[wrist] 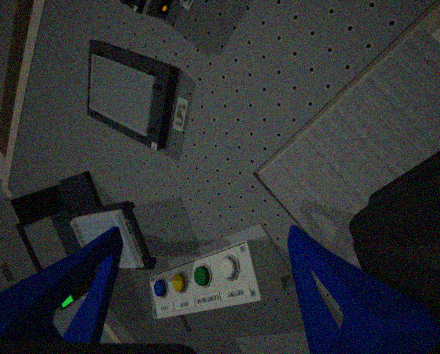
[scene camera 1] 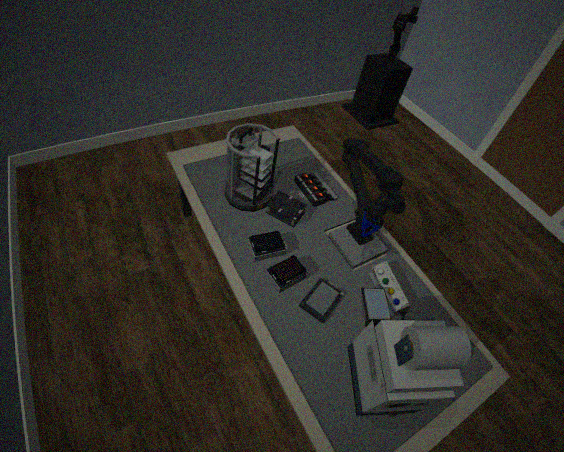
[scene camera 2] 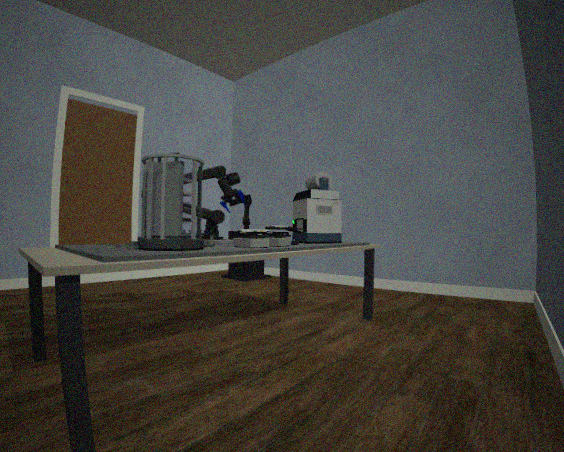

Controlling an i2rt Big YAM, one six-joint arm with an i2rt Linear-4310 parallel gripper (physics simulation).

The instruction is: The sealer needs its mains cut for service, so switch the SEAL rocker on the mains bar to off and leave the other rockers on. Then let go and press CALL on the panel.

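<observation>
The mains bar (scene camera 1: 314, 188) lies at the far side of the table, beside the round rack, with several rockers showing orange. Its labels and rocker tilts are too small to read, so I cannot tell which rocker is SEAL or how it stands. The white panel (scene camera 1: 399, 298) (wrist: 215, 288) has a blue button (wrist: 160, 288), a yellow button (wrist: 179, 283), a green button (wrist: 201, 275) and a white button (wrist: 229, 268); its labels are blurred. My gripper (scene camera 1: 370, 226) (scene camera 2: 232, 200) (wrist: 205, 234) is open and empty, raised above the table, with the panel below and between its fingers in the wrist view.
A white machine (scene camera 1: 370, 367) (scene camera 2: 320, 220) with a roll stands beyond the panel. A small tilted screen (scene camera 1: 376, 304) (wrist: 107, 225) is beside the panel. A black-framed unit (scene camera 1: 322, 299) (wrist: 122, 92), two black boxes (scene camera 1: 267, 243) (scene camera 1: 287, 271) and a round rack (scene camera 1: 250, 202) (scene camera 2: 170, 244) stand nearby.
</observation>
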